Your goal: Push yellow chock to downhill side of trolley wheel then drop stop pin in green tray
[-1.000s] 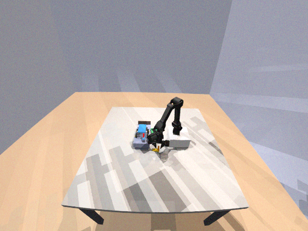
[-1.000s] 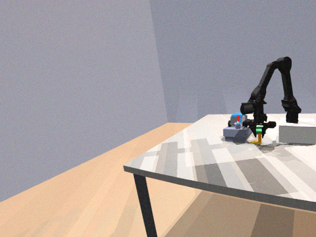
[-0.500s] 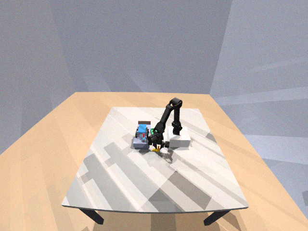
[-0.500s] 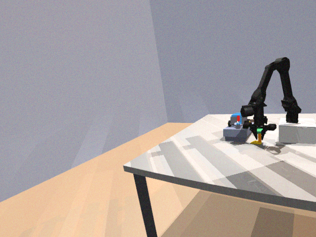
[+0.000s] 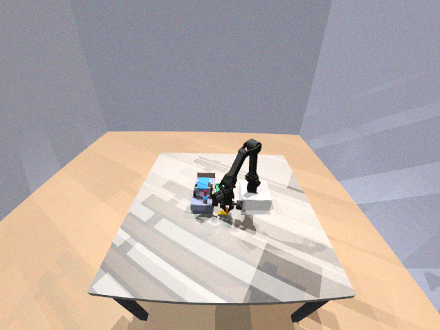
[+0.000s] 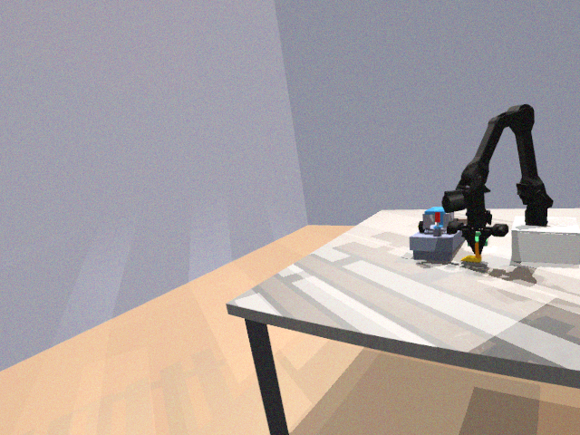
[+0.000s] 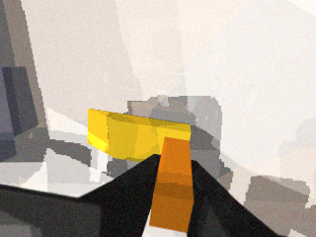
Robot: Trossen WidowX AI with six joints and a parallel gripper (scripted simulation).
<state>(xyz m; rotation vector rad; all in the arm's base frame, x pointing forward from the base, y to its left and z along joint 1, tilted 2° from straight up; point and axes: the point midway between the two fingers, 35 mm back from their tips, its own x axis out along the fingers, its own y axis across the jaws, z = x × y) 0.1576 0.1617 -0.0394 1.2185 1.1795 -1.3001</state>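
Now: the red-headed stop pin 150 mm ahead of my gripper tip, 30 mm to the right of it and 90 mm above it. Round my gripper tip: yellow chock: 20 mm ahead, 10 mm below; trolley: 180 mm ahead, 120 mm to the right, 70 mm above; grey ramp block: 180 mm ahead, 130 mm to the right, 10 mm above.
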